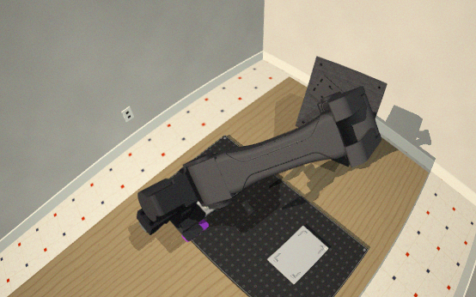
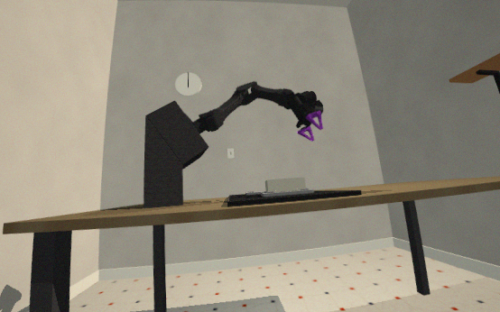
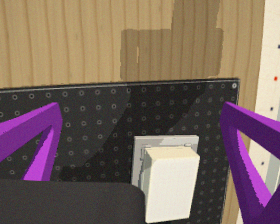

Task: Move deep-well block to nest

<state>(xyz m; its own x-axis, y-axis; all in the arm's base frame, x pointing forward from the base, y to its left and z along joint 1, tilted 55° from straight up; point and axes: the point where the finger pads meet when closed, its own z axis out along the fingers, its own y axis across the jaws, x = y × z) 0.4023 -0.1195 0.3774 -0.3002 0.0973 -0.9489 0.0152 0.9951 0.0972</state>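
Now: hand 210 mm above the cream 96-well deep-well block, 160 mm past it and 150 mm to the left of it.
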